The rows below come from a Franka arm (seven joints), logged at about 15 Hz.
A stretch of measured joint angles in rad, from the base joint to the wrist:
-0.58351, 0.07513, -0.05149, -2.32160, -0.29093, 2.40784, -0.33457
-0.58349, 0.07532, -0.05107, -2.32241, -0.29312, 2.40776, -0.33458
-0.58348, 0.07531, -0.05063, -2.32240, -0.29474, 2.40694, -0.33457
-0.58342, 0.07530, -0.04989, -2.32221, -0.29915, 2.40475, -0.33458
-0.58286, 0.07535, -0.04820, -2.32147, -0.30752, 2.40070, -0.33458
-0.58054, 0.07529, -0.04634, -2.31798, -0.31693, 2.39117, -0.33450
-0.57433, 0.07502, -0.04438, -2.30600, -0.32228, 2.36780, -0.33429
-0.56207, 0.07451, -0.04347, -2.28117, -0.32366, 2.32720, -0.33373
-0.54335, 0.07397, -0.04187, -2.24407, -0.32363, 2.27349, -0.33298
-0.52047, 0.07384, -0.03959, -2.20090, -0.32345, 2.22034, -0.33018
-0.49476, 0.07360, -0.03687, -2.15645, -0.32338, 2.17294, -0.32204
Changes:
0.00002, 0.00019, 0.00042, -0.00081, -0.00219, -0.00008, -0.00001
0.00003, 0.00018, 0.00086, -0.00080, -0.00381, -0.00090, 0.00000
0.00009, 0.00017, 0.00160, -0.00061, -0.00822, -0.00309, -0.00001
0.00065, 0.00022, 0.00329, 0.00013, -0.01659, -0.00714, -0.00001
0.00297, 0.00016, 0.00515, 0.00362, -0.02600, -0.01667, 0.00007
0.00918, -0.00011, 0.00711, 0.01560, -0.03135, -0.04004, 0.00028
0.02144, -0.00062, 0.00802, 0.04043, -0.03273, -0.08064, 0.00084
0.04016, -0.00116, 0.00962, 0.07753, -0.03270, -0.13435, 0.00159
0.06304, -0.00129, 0.01190, 0.12070, -0.03252, -0.18750, 0.00439
0.08875, -0.00153, 0.01462, 0.16515, -0.03245, -0.23490, 0.01253

